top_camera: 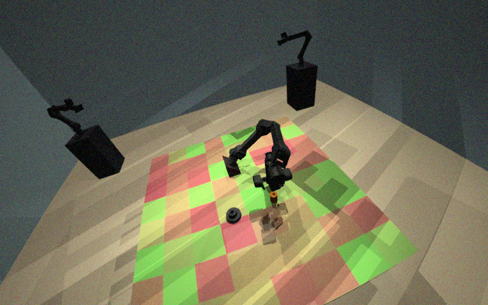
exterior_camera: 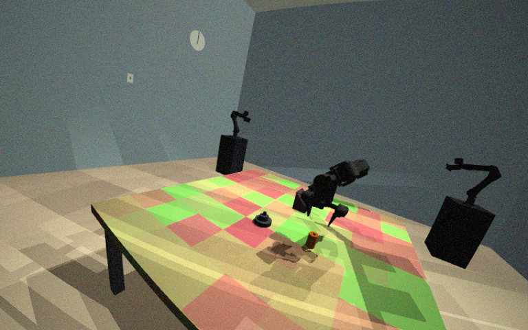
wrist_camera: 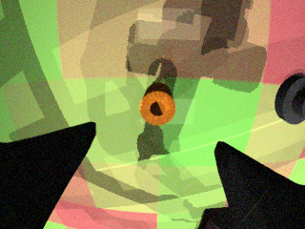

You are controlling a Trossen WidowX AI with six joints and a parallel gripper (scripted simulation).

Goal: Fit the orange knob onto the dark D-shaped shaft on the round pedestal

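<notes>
Right now the orange knob is 90 mm below my gripper tip. The rest, counted from my gripper tip: round dark pedestal 240 mm to the right, 90 mm below, 10 mm ahead.
</notes>
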